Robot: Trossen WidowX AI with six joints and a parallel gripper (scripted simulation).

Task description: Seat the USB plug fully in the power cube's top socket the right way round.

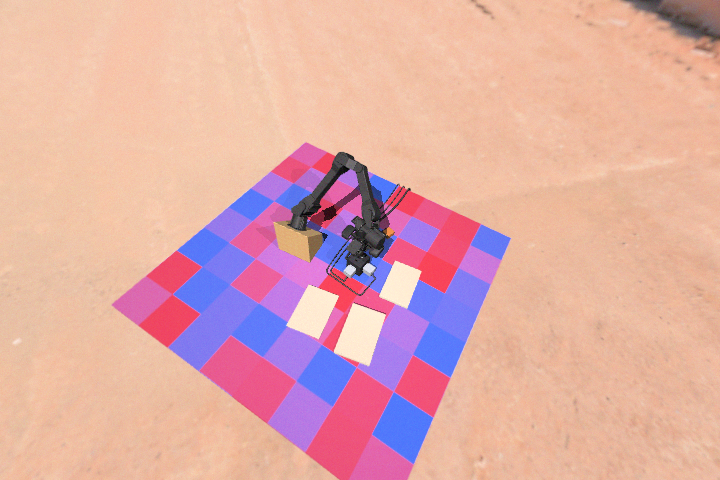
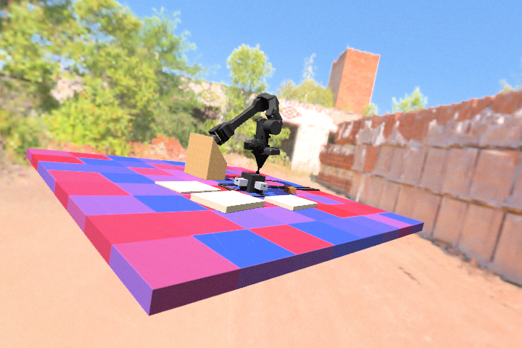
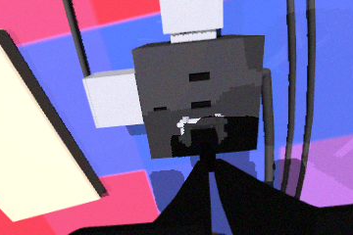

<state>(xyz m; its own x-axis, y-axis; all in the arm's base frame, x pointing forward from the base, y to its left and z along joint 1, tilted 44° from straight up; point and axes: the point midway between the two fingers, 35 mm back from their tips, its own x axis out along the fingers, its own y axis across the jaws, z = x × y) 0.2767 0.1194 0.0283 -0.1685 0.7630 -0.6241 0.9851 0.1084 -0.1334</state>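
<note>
The dark USB plug lies 1 cm to the right of my gripper tip and 2 cm below it. The rest, counted from my gripper tip: silver USB socket 1 cm to the right, 4 cm below; small orange block 1 cm ahead, 22 cm to the left, 9 cm below.
</note>
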